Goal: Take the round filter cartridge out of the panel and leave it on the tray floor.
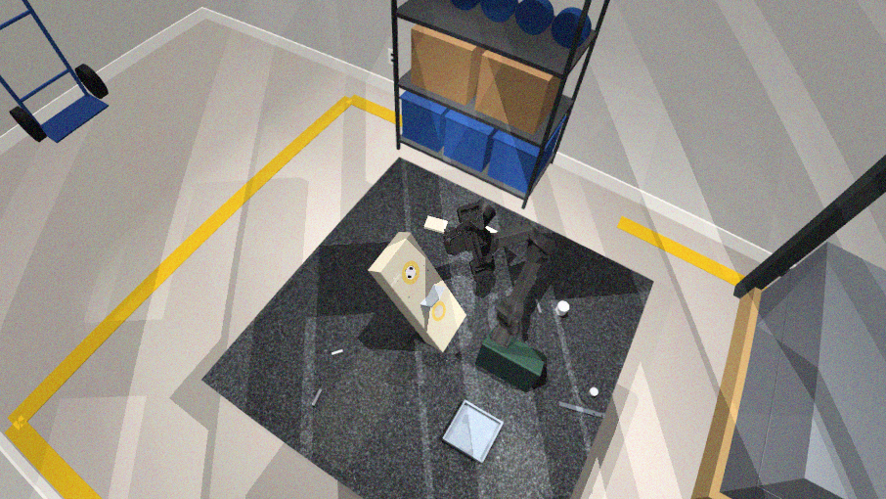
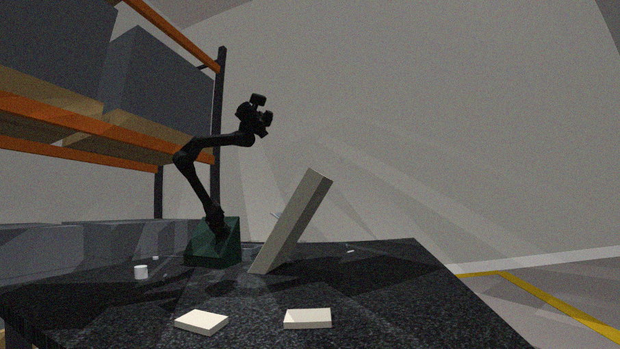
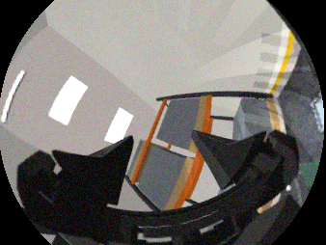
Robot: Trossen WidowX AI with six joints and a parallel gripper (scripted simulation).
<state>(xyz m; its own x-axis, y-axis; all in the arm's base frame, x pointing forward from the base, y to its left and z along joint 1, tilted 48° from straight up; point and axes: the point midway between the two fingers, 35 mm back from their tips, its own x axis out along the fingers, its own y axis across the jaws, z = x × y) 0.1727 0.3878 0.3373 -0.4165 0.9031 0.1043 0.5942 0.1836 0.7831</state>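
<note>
Now: gripper tip 41 cm above the round filter cartridge, 25 cm short of it and 5 cm to the left of it. Round my gripper tip: tray (68 cm below, 26 cm to the left, 17 cm behind).
</note>
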